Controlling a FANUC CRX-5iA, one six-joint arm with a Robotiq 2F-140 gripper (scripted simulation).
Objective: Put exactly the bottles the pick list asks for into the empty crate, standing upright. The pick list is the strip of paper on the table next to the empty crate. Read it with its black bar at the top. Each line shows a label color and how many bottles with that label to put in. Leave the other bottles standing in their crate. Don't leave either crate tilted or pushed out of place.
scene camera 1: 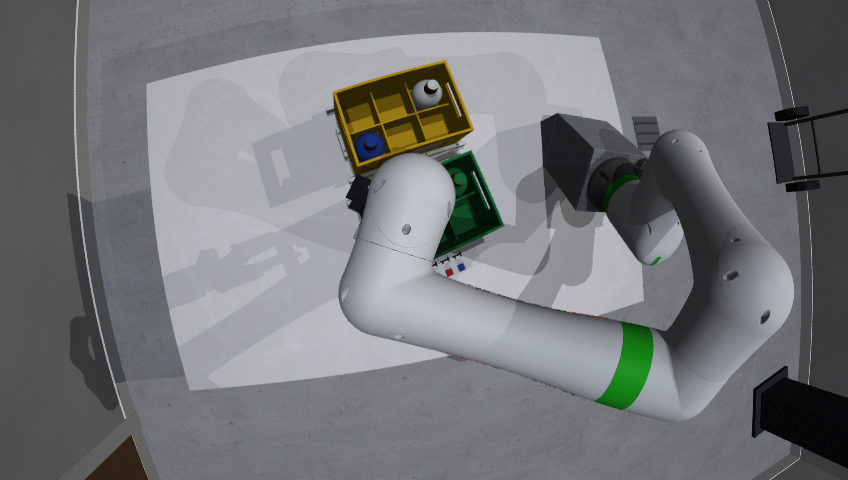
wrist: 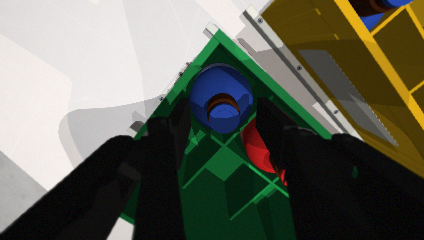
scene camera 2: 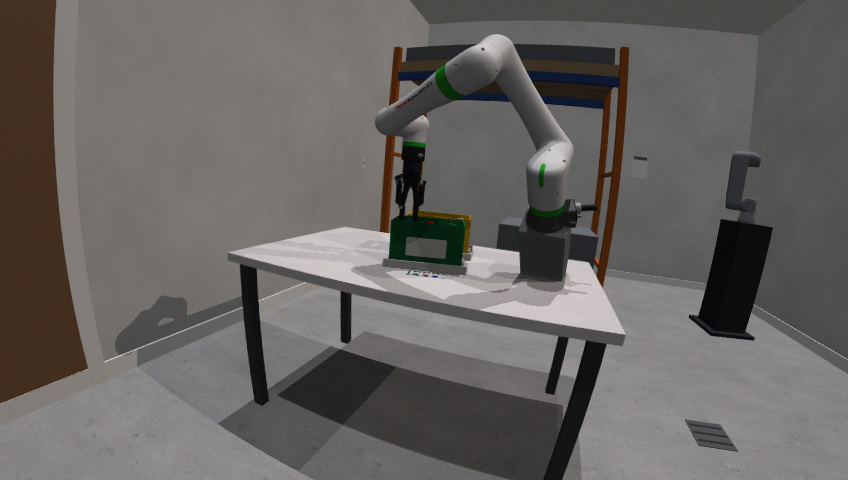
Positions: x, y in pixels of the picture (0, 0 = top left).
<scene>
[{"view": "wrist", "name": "my gripper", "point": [223, 112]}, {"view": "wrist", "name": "red-label bottle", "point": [257, 152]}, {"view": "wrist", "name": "yellow crate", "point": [350, 66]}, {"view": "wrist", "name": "green crate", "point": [214, 195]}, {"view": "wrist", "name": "blue-label bottle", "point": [221, 98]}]
</scene>
